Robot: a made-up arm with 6 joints.
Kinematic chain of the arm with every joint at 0, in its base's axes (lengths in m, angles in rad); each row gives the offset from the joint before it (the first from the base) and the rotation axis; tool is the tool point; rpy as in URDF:
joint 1: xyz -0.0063 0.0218 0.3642 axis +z
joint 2: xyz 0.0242 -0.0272 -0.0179 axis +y
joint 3: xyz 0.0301 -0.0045 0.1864 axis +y
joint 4: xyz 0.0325 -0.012 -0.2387 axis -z
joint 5: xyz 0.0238 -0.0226 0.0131 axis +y
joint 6: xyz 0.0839 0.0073 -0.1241 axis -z
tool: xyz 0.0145 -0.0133 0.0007 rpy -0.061 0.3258 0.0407
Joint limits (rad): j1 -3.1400..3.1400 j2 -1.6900..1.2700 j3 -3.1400..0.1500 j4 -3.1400..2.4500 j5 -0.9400..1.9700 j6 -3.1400..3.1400
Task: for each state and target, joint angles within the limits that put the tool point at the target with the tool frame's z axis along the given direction. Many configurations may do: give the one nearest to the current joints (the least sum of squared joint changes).
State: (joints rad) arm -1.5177 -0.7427 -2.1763 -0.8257 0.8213 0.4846
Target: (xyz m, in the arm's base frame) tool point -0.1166 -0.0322 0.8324 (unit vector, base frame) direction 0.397 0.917 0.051
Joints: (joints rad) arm -1.9986 -0.7527 -1.7930 -0.2259 0.7555 0.9321
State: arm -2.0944 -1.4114 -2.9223 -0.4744 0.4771 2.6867
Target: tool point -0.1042 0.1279 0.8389 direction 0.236 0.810 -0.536
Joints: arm -1.5755 -0.7334 -2.5070 -0.6251 1.1576 2.0506
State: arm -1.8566 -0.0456 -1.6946 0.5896 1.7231 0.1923
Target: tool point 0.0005 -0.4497 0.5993 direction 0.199 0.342 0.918
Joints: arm -1.3829 0.3500 -2.2380 -0.1675 1.2554 -0.0667
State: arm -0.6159 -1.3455 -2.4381 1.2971 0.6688 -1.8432
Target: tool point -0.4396 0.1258 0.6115 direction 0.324 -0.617 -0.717
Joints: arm -0.3398 -1.6542 -2.2289 1.7472 0.7463 -2.2927
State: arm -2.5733 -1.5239 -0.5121 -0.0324 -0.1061 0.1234
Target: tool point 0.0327 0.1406 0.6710 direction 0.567 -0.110 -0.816
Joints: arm -2.9387 -1.5972 -0.5152 0.2180 -0.7924 -0.1652
